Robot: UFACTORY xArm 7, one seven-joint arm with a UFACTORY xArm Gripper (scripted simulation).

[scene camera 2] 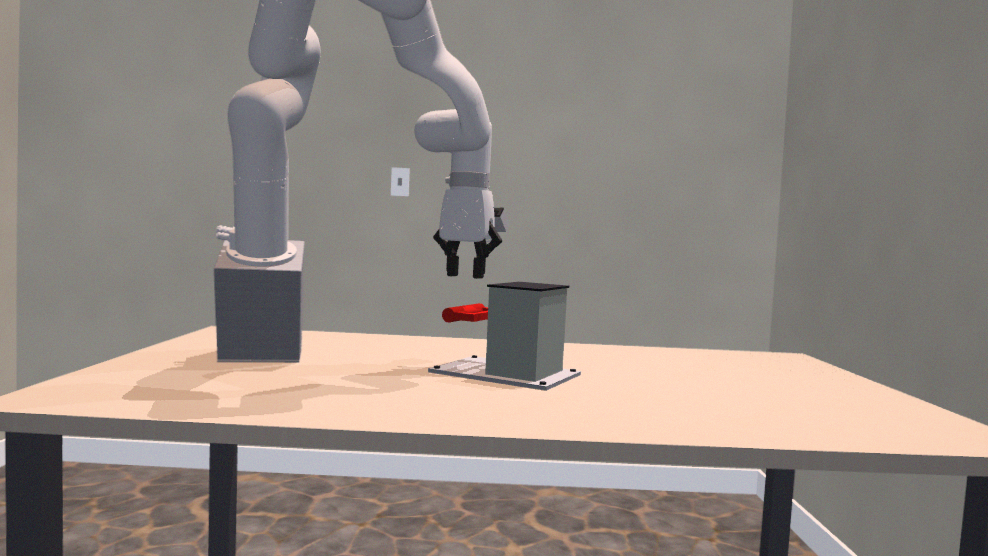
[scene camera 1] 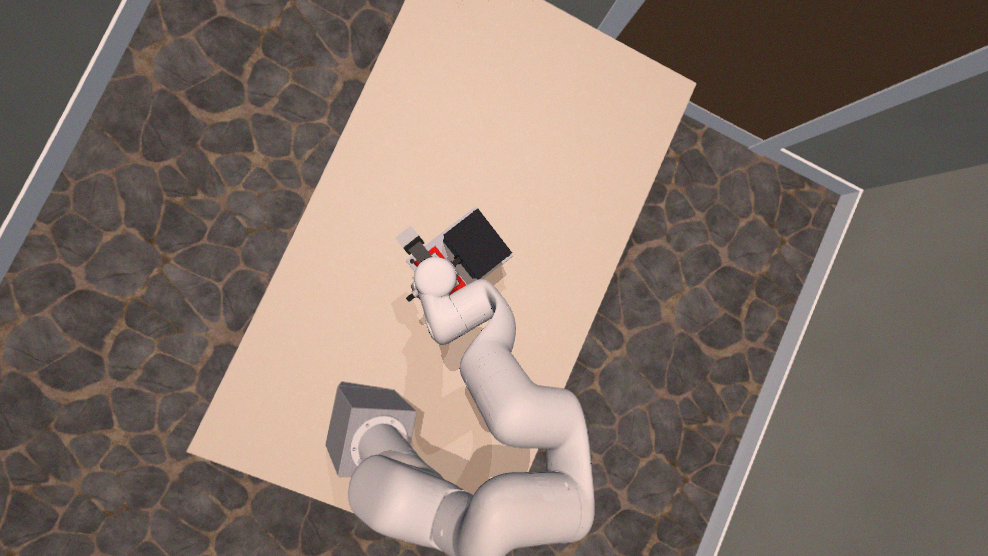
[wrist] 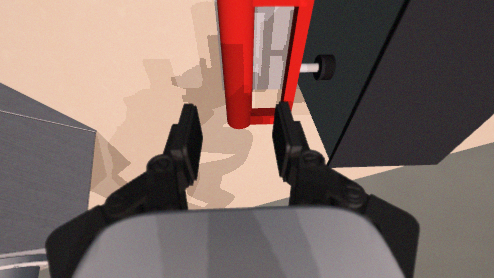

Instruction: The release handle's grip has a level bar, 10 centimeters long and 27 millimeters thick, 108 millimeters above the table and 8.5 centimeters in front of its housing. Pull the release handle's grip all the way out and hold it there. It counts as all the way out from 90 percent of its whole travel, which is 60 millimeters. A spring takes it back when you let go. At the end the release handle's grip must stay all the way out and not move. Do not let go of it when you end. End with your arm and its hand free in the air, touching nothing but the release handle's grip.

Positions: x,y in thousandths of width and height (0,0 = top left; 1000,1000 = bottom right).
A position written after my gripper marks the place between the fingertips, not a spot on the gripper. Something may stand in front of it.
my gripper: scene camera 2 471,499; scene camera 1 439,503; wrist 481,430
